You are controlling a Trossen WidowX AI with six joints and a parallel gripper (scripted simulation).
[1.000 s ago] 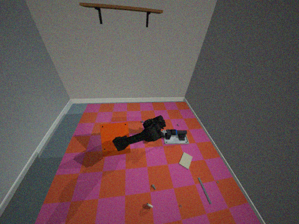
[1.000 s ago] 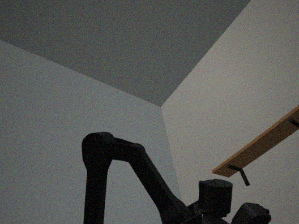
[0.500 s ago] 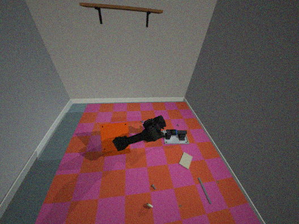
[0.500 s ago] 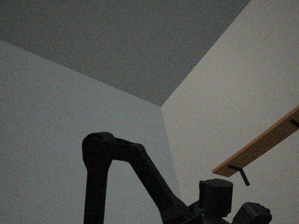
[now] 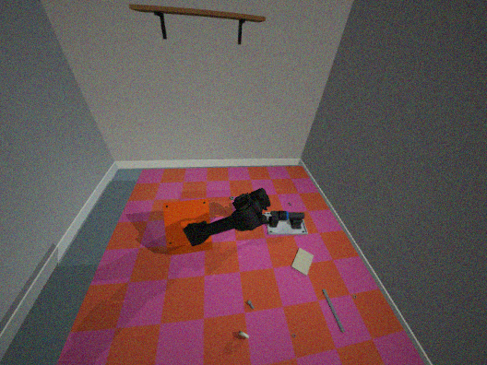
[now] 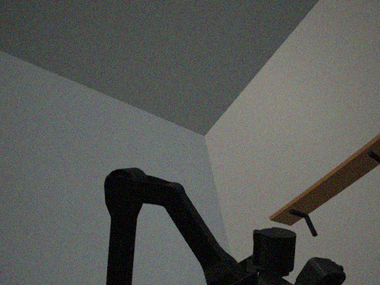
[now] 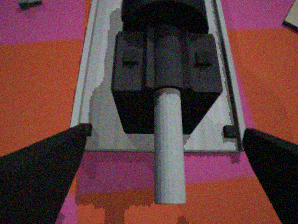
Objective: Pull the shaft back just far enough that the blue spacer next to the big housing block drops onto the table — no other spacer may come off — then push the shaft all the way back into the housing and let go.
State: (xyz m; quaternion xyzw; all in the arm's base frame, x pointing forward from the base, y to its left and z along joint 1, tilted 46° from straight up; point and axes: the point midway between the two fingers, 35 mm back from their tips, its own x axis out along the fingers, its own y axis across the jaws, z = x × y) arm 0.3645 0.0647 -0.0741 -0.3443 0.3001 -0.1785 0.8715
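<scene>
My gripper tip is 7 cm short of the grey shaft, 1 cm to the left of it and 1 cm below it. Also, from my gripper tip: blue spacer: 10 cm ahead, 1 cm to the right, 1 cm above; fixture: 12 cm ahead, 2 cm below, 1 cm to the right; cream card: 24 cm to the right, 14 cm ahead, 6 cm below.
</scene>
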